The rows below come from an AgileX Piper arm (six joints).
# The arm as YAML. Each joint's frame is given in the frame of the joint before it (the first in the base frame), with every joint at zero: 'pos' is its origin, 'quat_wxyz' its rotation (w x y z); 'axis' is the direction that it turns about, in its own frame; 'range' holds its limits. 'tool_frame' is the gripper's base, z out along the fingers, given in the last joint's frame.
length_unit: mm
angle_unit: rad
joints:
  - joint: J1
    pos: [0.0, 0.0, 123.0]
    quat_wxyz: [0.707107, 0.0, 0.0, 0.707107]
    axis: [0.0, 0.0, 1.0]
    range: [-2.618, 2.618]
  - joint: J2
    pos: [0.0, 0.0, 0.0]
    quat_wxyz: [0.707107, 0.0, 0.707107, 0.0]
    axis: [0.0, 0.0, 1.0]
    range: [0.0, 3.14]
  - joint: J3
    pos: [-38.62, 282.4, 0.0]
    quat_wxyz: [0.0, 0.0, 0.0, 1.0]
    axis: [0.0, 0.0, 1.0]
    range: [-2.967, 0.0]
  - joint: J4
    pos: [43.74, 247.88, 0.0]
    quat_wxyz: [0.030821, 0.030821, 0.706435, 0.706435]
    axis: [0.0, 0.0, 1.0]
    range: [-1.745, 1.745]
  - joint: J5
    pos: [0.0, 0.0, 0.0]
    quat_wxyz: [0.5, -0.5, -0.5, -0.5]
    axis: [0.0, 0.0, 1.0]
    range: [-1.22, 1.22]
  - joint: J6
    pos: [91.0, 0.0, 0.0]
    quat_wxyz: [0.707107, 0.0, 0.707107, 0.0]
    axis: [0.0, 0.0, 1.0]
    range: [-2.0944, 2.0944]
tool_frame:
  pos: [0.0, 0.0, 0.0]
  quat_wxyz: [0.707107, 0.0, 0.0, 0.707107]
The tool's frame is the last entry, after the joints.
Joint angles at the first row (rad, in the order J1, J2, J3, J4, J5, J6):
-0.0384 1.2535 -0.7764 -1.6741 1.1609 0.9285
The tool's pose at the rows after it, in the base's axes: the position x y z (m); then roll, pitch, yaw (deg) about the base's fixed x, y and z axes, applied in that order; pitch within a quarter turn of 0, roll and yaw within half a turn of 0:
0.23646, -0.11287, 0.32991, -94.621, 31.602, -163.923
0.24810, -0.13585, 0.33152, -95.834, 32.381, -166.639
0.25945, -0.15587, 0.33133, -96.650, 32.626, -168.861
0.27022, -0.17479, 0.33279, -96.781, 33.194, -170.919
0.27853, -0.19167, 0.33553, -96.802, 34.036, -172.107
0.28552, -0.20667, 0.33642, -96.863, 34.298, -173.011
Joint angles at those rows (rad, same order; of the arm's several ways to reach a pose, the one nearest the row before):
-0.1282 1.3210 -0.8644 -1.6741 1.1258 0.9300
-0.2165 1.3837 -0.9342 -1.6741 1.0694 0.9342
-0.2812 1.4478 -1.0004 -1.6741 1.0334 0.9342
-0.3329 1.5108 -1.0732 -1.6741 1.0151 0.9342
-0.3770 1.5604 -1.1396 -1.6741 0.9902 0.9323
-0.4133 1.6052 -1.1960 -1.6741 0.9684 0.9253

